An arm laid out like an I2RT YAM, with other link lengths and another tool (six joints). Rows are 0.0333 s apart.
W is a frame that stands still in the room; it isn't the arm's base.
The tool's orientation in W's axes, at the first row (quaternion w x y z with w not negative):
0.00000, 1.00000, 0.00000, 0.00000
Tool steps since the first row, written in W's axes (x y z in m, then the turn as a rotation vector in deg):
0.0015, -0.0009, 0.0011, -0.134, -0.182, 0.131
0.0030, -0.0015, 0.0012, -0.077, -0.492, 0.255
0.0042, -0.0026, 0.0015, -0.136, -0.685, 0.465
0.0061, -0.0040, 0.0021, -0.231, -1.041, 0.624
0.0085, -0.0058, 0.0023, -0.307, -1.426, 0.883
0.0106, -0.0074, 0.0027, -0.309, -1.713, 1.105
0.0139, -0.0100, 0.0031, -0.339, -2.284, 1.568
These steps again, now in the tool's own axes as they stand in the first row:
0.0015, 0.0009, -0.0011, -0.134, 0.182, -0.131
0.0030, 0.0015, -0.0012, -0.077, 0.492, -0.255
0.0042, 0.0026, -0.0015, -0.136, 0.685, -0.465
0.0061, 0.0040, -0.0021, -0.231, 1.041, -0.624
0.0085, 0.0058, -0.0023, -0.307, 1.426, -0.883
0.0106, 0.0074, -0.0027, -0.309, 1.713, -1.105
0.0139, 0.0100, -0.0031, -0.339, 2.284, -1.568

